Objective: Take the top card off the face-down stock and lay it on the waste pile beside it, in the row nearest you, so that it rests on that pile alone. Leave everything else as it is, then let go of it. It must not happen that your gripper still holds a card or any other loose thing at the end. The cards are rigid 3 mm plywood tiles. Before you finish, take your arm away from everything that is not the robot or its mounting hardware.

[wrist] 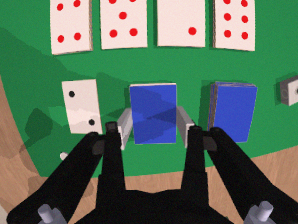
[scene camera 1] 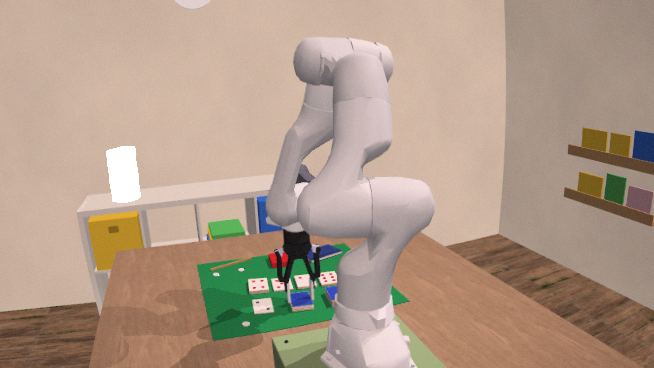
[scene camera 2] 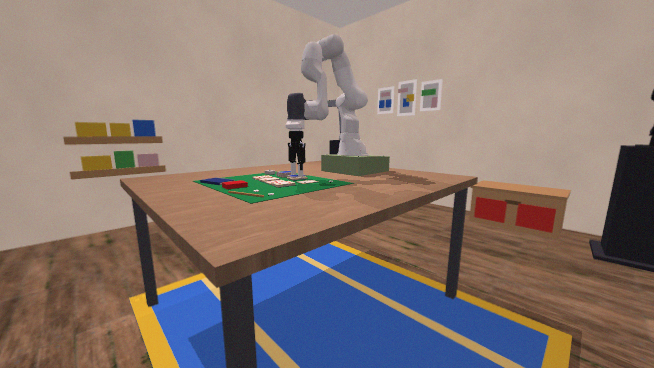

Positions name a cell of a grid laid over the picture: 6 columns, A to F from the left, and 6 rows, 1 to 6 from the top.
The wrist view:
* my gripper: D4
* green mat: A4
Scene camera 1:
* my gripper: C5
